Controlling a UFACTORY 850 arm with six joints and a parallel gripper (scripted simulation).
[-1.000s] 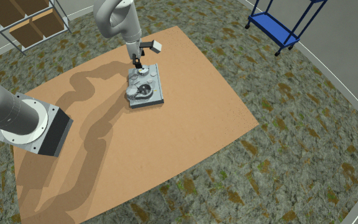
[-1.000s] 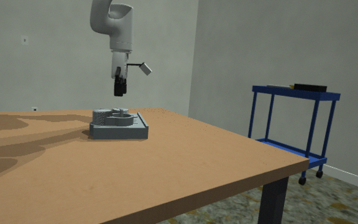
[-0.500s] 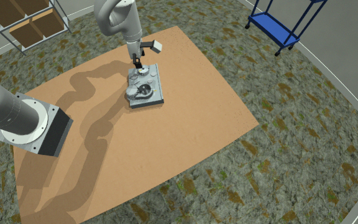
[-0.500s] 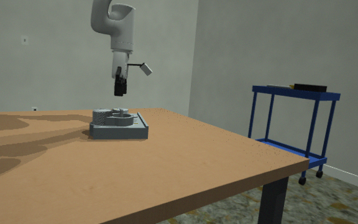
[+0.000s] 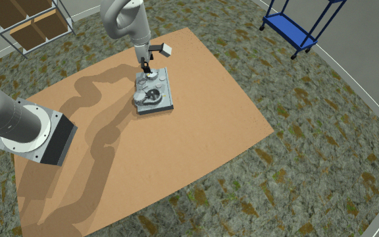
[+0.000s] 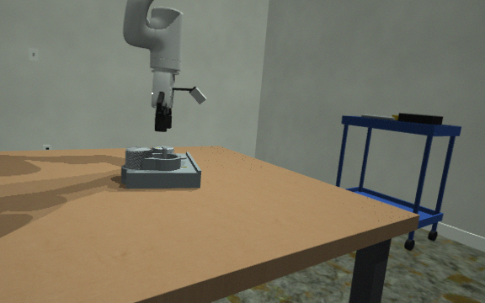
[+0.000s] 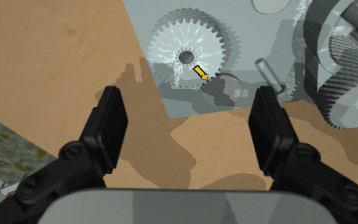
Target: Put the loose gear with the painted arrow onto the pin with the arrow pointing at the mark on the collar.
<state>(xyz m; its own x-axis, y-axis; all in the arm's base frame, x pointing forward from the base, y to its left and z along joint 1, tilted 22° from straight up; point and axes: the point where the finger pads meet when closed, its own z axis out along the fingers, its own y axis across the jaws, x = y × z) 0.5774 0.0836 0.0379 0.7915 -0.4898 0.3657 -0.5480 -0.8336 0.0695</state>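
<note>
My hand is 8 cm above the loose gear. Also, from my hand: grey pin (8 cm behind, 5 cm to the right, 8 cm below).
</note>
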